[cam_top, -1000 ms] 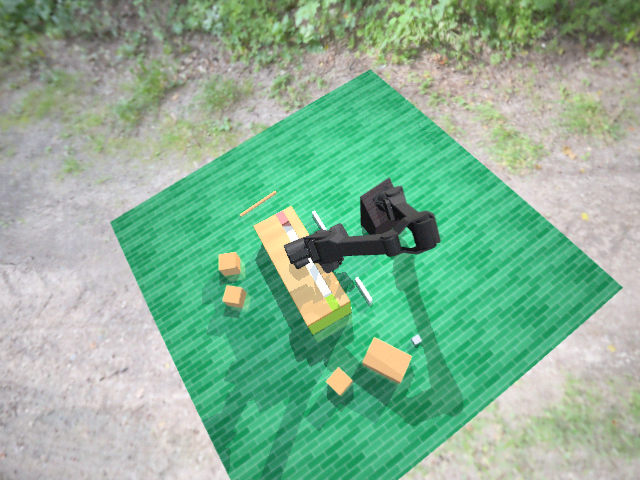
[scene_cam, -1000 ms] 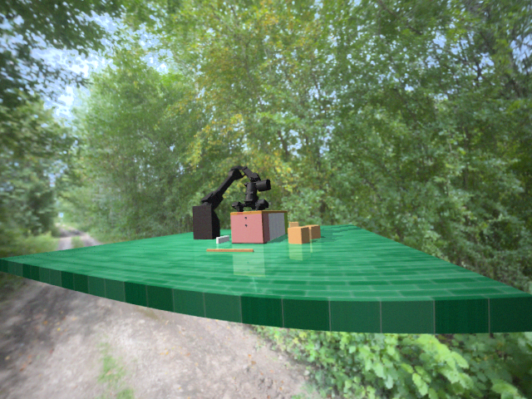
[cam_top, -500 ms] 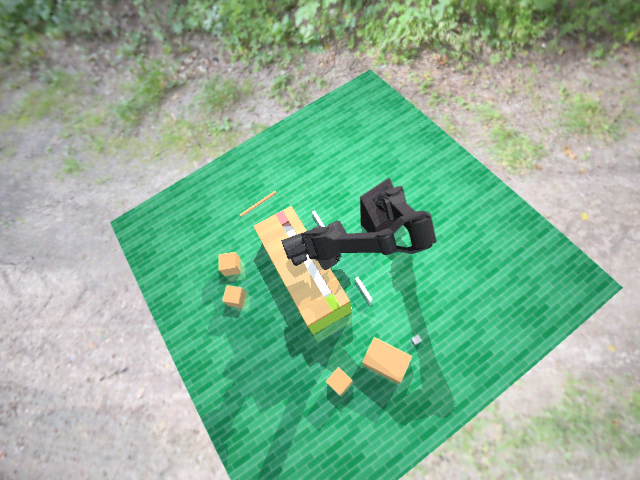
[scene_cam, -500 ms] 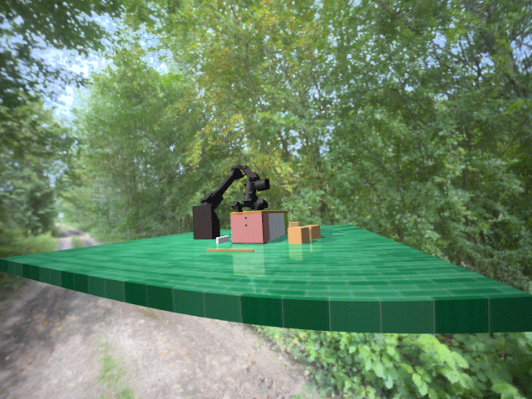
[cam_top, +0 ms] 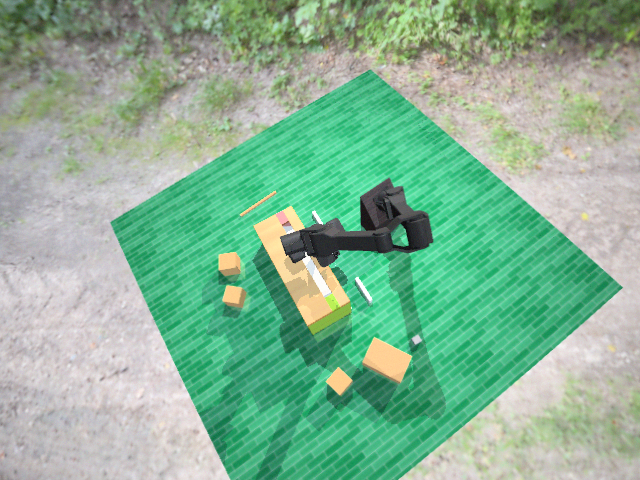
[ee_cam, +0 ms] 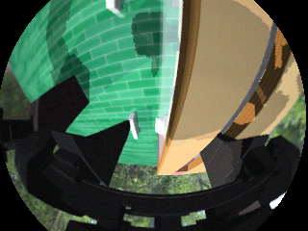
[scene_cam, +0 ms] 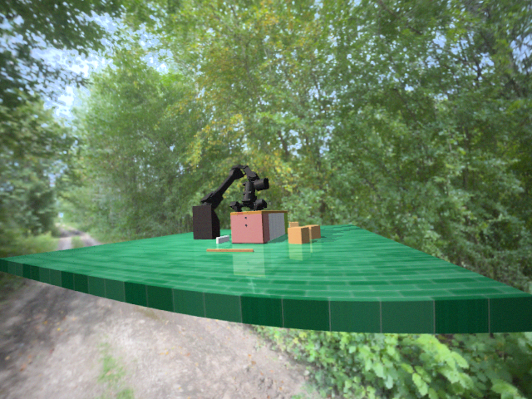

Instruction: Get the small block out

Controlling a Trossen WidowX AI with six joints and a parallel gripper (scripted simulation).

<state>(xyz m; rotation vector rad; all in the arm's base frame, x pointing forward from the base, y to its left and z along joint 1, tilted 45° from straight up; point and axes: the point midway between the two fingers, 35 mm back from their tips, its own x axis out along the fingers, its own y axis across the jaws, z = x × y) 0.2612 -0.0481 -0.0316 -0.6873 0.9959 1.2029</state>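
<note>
My gripper tip is now 5 cm short of the red block and 3 cm to the left of it. From my gripper tip the other things lie so: flat tan block (41 cm to the left, 9 cm ahead, 6 cm below); then thin wooden stick (32 cm to the right, 8 cm below, 2 cm ahead); then tiny grey piece (43 cm to the left, 8 cm below, 3 cm behind).
</note>
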